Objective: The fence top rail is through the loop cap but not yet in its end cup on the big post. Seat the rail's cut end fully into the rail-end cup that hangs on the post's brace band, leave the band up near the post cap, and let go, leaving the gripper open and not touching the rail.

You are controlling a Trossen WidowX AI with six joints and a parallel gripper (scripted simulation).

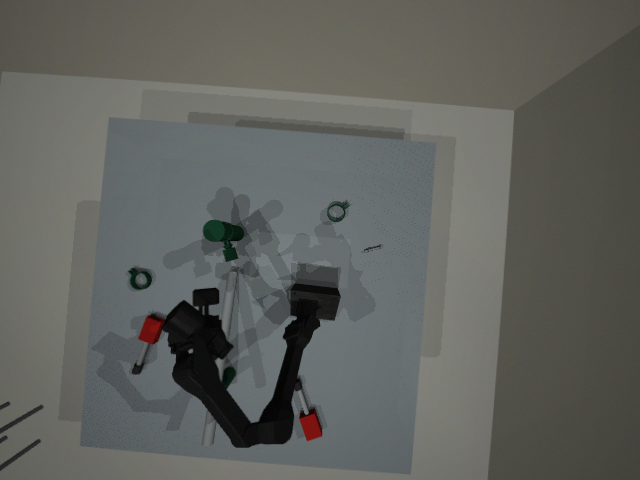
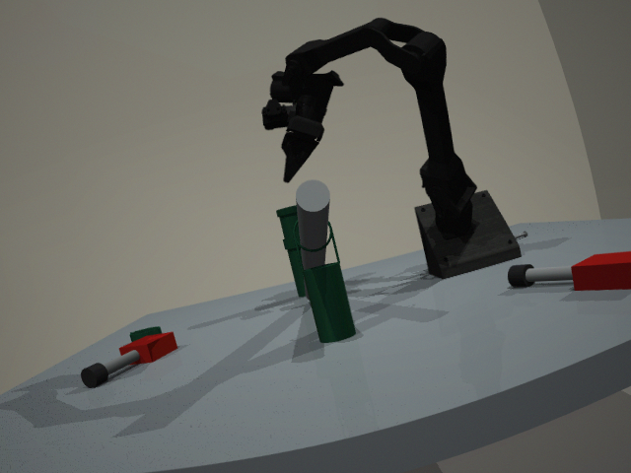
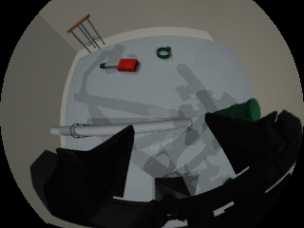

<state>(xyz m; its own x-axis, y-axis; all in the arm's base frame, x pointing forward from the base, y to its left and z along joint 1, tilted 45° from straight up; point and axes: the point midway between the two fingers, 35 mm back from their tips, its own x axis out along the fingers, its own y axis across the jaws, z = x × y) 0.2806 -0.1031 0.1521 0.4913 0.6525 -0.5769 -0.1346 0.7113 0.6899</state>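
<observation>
My gripper tip is 10 mm past the green rail-end cup, 190 mm to the left of it and 120 mm above it. From my gripper tip the other things lie so: green line post (30 mm behind, 290 mm to the left, 140 mm below); small bolt (520 mm behind, 260 mm to the right, 240 mm below).
</observation>
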